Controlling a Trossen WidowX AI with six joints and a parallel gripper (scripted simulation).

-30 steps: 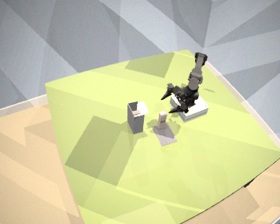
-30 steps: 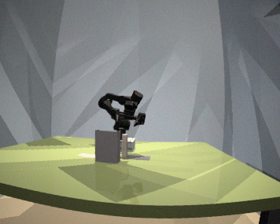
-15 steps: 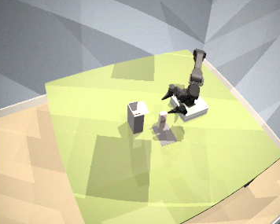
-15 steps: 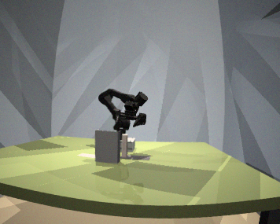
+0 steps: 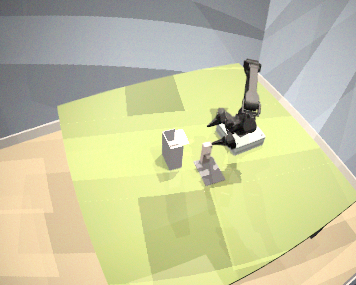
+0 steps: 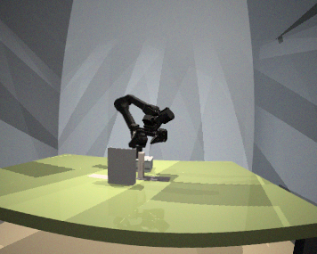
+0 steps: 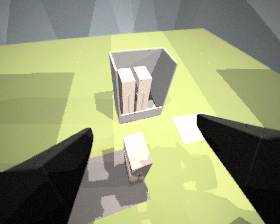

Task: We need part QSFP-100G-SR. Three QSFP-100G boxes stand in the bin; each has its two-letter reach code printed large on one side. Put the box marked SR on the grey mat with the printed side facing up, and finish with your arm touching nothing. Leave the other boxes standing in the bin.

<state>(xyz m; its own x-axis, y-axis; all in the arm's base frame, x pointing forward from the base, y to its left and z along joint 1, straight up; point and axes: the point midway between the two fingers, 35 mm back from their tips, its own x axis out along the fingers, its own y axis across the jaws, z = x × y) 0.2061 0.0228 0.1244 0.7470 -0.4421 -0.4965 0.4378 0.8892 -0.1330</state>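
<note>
Right now my gripper tip is 17 cm above the grey mat, 6 cm to the right of it and 2 cm short of it. From my gripper tip the other things lie so: white card 19 cm to the right, 17 cm below, 1 cm ahead.
</note>
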